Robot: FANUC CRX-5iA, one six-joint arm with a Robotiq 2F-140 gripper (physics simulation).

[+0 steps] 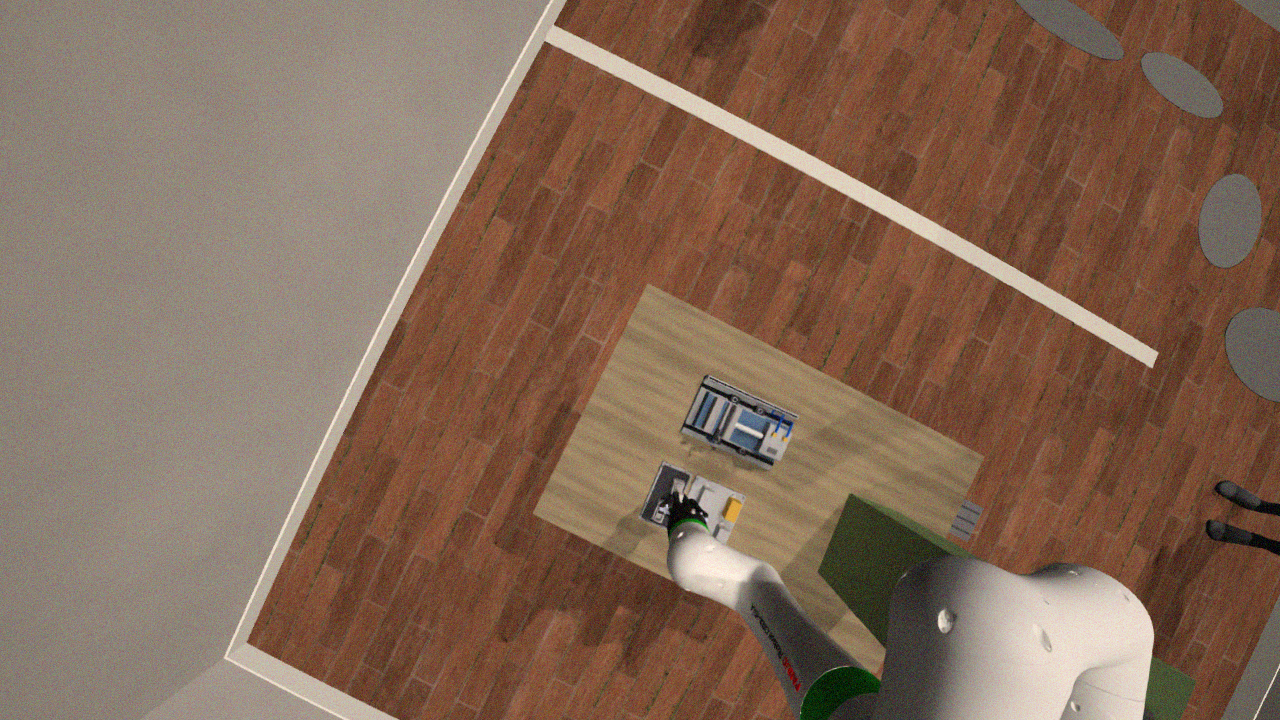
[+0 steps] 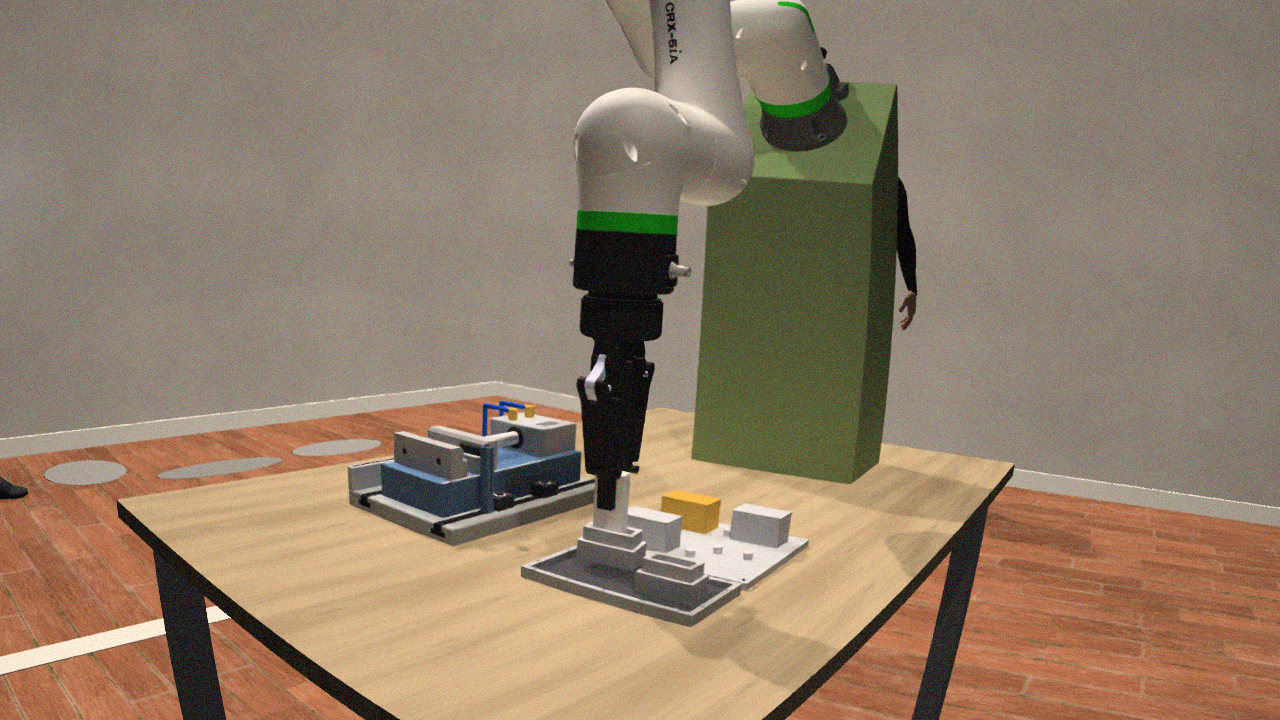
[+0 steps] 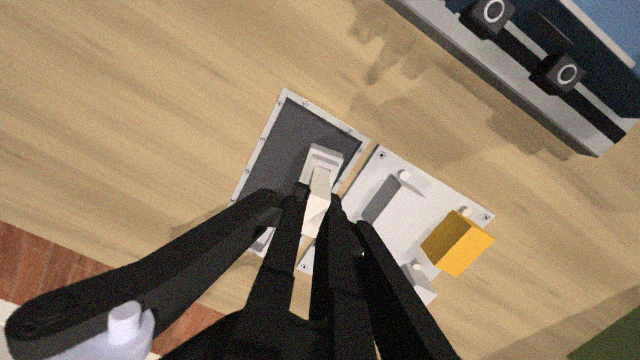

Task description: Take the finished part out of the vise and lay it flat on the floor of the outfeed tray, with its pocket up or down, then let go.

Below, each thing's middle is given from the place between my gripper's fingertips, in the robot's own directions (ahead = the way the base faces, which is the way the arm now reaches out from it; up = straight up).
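Blue post (image 2: 486,466), counted from my hand: 18 cm to the right, 2 cm above, 1 cm behind. Brass block (image 2: 700,513), counted from my hand as well: 18 cm behind, 2 cm to the right, 1 cm below.
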